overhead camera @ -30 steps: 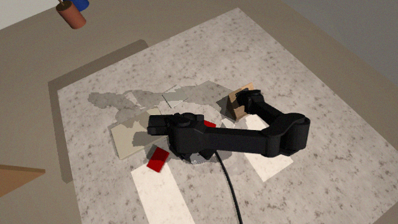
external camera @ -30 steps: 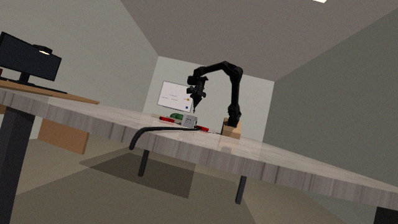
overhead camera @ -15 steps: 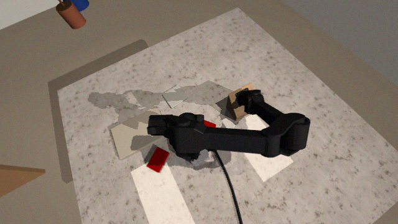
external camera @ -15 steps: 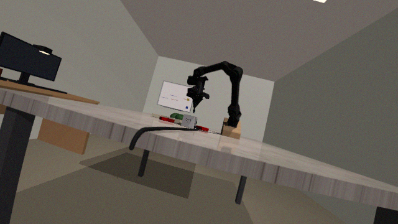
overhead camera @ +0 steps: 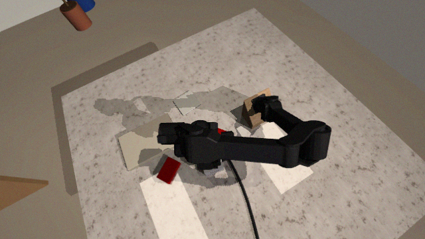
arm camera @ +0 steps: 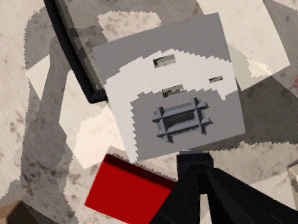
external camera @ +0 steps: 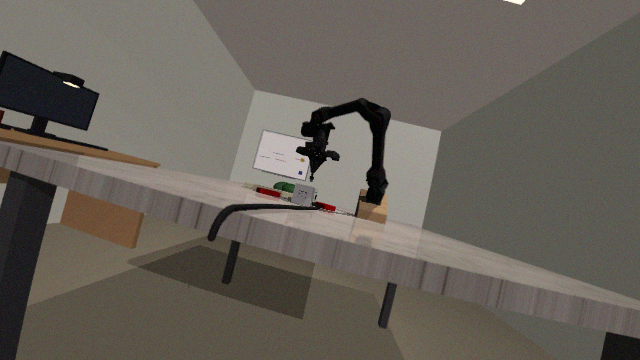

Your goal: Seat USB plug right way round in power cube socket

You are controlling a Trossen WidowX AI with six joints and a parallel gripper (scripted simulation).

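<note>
My gripper tip is 2 cm above the USB plug. Round my gripper tip: beige pad: 21 cm ahead, 20 cm to the right, 12 cm below.
</note>
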